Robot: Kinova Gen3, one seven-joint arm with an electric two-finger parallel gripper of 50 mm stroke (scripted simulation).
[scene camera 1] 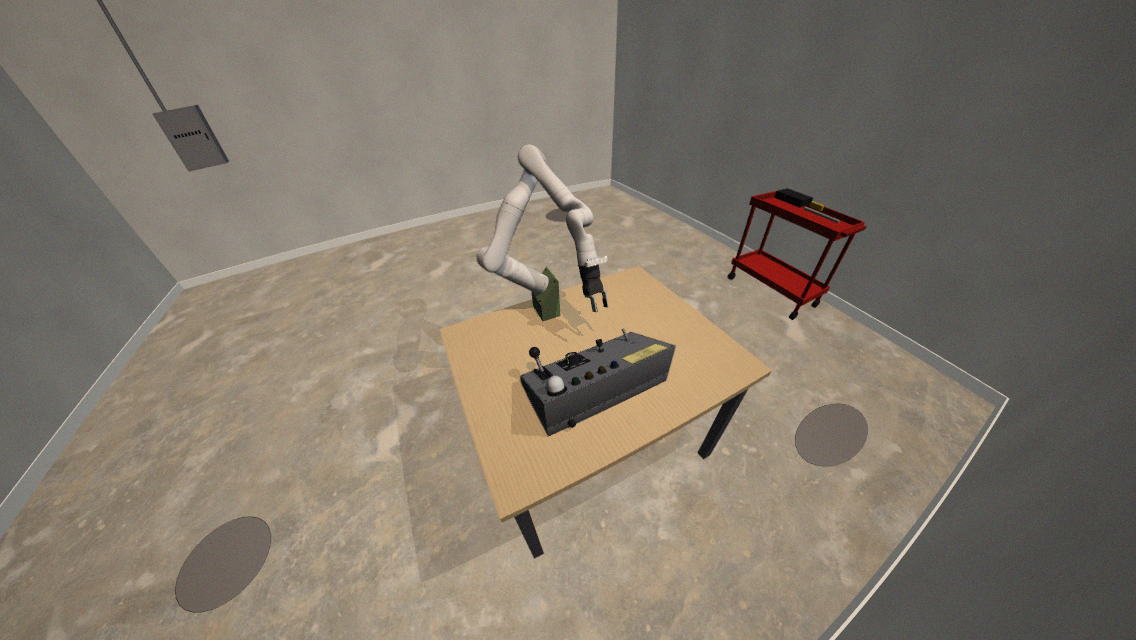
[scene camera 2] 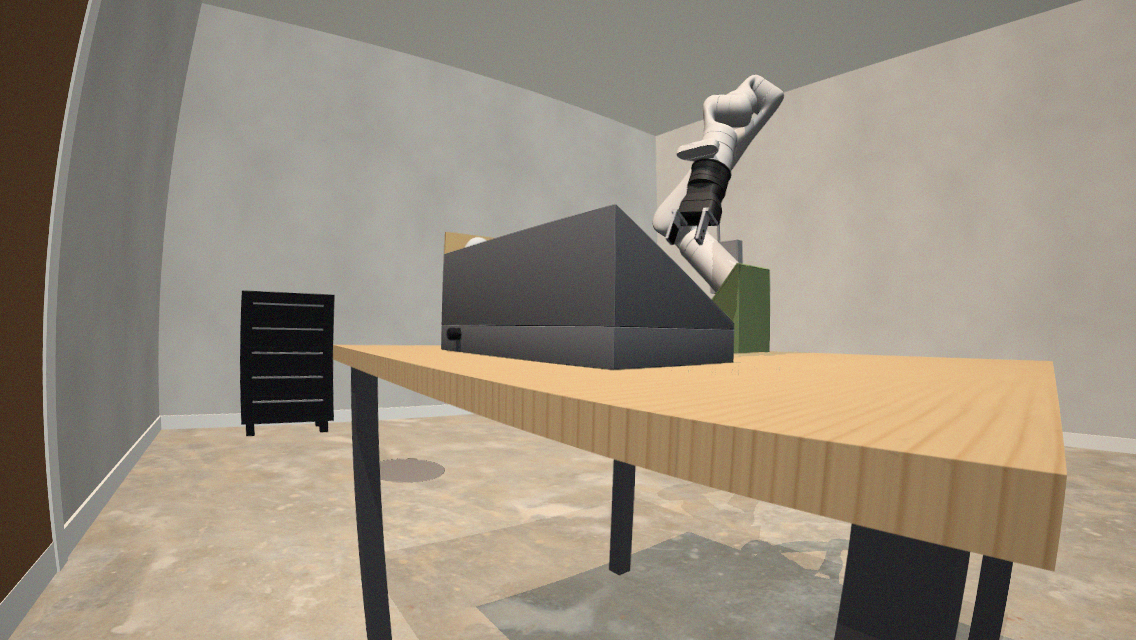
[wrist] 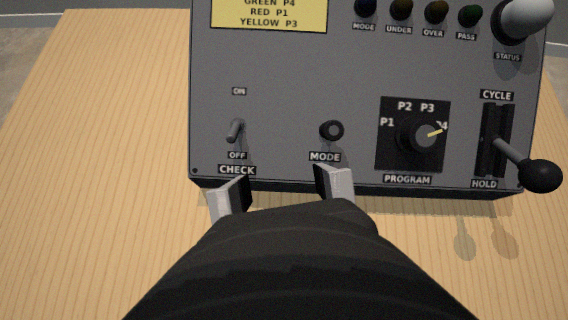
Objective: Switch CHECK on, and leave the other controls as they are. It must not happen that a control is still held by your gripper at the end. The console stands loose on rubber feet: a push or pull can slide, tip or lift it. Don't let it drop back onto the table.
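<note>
I can see a grey console (scene camera 2: pixel 594 290) (scene camera 1: pixel 589 382) (wrist: pixel 282 77), so scene camera 2, scene camera 1 and the wrist view show the console. My own gripper (scene camera 2: pixel 683 241) (scene camera 1: pixel 600 309) (wrist: pixel 282 183) is visible in them too.
</note>
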